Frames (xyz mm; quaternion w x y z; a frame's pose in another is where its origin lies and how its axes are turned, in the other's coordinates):
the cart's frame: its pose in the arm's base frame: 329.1 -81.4 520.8 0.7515 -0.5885 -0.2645 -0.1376
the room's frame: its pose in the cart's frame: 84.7 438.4 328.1 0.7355 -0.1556 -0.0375 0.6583
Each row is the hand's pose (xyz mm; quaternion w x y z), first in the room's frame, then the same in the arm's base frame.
Working: the room's frame: its pose in the arm's base frame: 548.6 359.7 267.2 0.5418 -0.7291 0.1861 0.3744

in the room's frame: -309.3 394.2 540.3 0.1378 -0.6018 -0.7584 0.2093
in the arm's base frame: -105.5 684.9 170.4 0.3013 0.1036 0.4580 -0.8299
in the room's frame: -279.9 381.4 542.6 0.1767 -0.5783 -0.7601 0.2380
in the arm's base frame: -78.5 695.4 156.5 0.2735 0.1133 0.4220 -0.8569
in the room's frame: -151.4 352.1 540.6 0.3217 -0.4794 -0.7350 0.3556
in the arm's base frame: 25.6 720.8 79.7 0.1716 0.1529 0.2586 -0.9382
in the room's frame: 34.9 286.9 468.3 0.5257 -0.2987 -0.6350 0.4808
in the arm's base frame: 215.8 701.1 -7.5 0.0052 -0.2179 -0.0075 0.9759
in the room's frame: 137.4 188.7 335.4 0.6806 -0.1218 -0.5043 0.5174
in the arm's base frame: 394.7 625.1 -2.7 0.1801 -0.2771 0.1850 0.9255
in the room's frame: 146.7 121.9 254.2 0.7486 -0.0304 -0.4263 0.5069
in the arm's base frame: 473.9 573.8 44.6 0.2730 -0.3083 0.2665 0.8714
